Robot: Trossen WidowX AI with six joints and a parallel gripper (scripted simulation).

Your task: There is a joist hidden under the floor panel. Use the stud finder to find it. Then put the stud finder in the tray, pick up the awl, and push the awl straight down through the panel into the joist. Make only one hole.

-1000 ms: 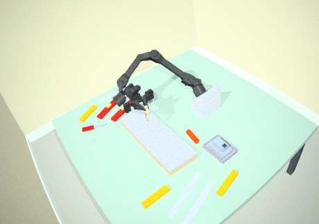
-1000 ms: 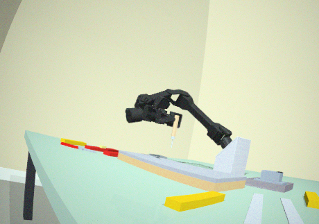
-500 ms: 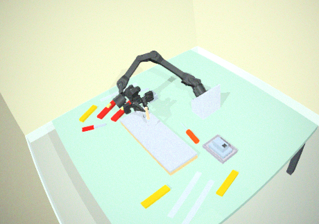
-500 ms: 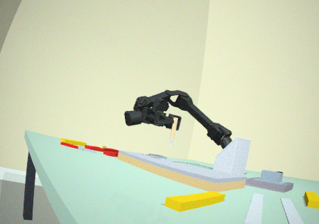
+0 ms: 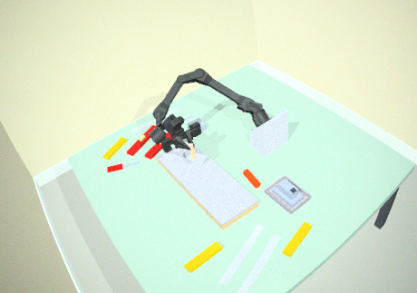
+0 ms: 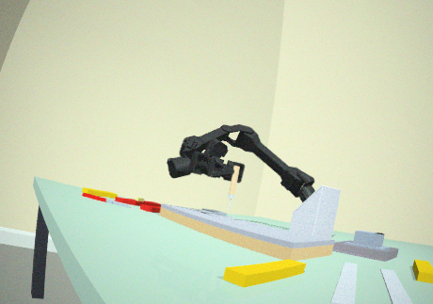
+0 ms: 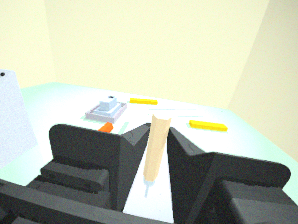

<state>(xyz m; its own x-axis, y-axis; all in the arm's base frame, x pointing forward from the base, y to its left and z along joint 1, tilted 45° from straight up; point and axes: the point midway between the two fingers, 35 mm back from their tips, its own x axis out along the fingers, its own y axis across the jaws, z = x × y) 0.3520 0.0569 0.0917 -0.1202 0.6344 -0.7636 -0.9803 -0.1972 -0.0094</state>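
Right now the thin wooden tool is 6 cm below my gripper tip. Also, from my gripper tip: orange-handled awl (18 cm behind, 9 cm to the left, 16 cm below); small grey box (14 cm behind, 31 cm to the right, 16 cm below); grey tray (26 cm behind, 32 cm to the left, 16 cm below).
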